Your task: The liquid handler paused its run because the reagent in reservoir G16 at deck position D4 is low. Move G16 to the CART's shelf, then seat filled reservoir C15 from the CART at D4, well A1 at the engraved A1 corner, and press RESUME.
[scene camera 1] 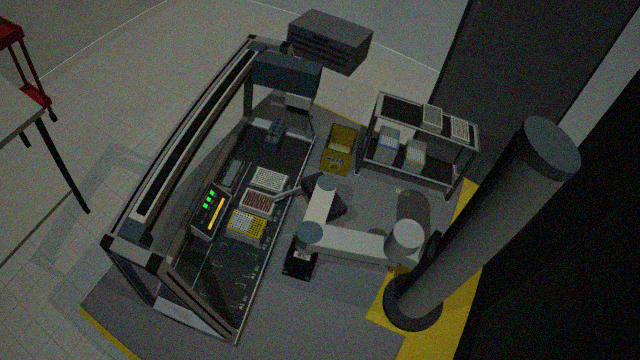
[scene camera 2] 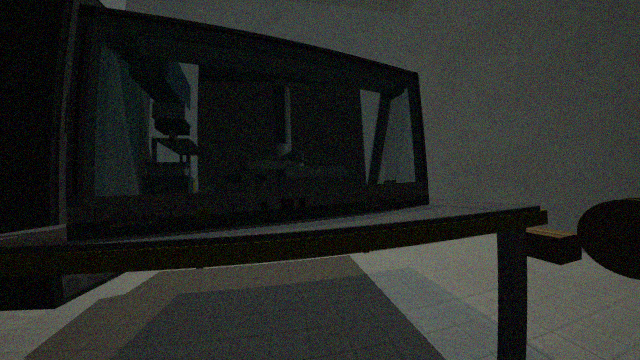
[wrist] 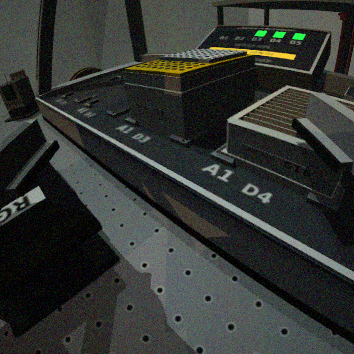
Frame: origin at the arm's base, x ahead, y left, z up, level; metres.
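Seen in the pictures: gripper, fingertip midpoint: (scene camera 1: 282, 216) (scene camera 2: 276, 183) (wrist: 169, 115); arm's base, link origin: (scene camera 1: 412, 302).
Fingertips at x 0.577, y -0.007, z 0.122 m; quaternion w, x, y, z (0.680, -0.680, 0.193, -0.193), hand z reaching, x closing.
Offsets run from my fingertips to a thing's top centre. "spot": to the spot under its first point.
Reservoir G16 @(dy -0.020, dx +0.116, dz -0.019 m) (scene camera 1: 257, 201) (wrist: 277, 145) is a pale-framed trough with dark slats, sitting at D4 between the yellow rack and a white plate. My gripper (scene camera 1: 297, 210) (wrist: 169, 115) is open, with nothing between its fingers. In the wrist view one finger overlaps the reservoir's right part and the other is at the left, over the black RG block. Contact with G16 cannot be told. The CART @(dy -0.548, dx -0.318, dz +0.247 m) (scene camera 1: 400, 112) stands at the back right, with a grey-topped item @(dy -0.548, dx -0.318, dz +0.272 m) (scene camera 1: 432, 117) and a striped white item @(dy -0.578, dx -0.444, dz +0.255 m) (scene camera 1: 460, 129) on top; which is C15 is unclear. RESUME is not legible.
A yellow-and-white tip rack @(dy +0.101, dx +0.090, dz +0.014 m) (scene camera 1: 246, 224) (wrist: 185, 67) is at D3, a white plate @(dy -0.141, dx +0.143, dz -0.036 m) (scene camera 1: 270, 178) at D5. The status panel @(spot: dy +0.141, dx +0.221, dz +0.016 m) (scene camera 1: 210, 212) (wrist: 270, 50) shows green squares and a yellow bar. The RG block @(dy +0.069, dx -0.124, dz -0.053 m) (scene camera 1: 300, 270) (wrist: 45, 260) is beside the deck; a yellow bin @(dy -0.444, dx -0.017, dz +0.026 m) (scene camera 1: 336, 157) stands near the CART.
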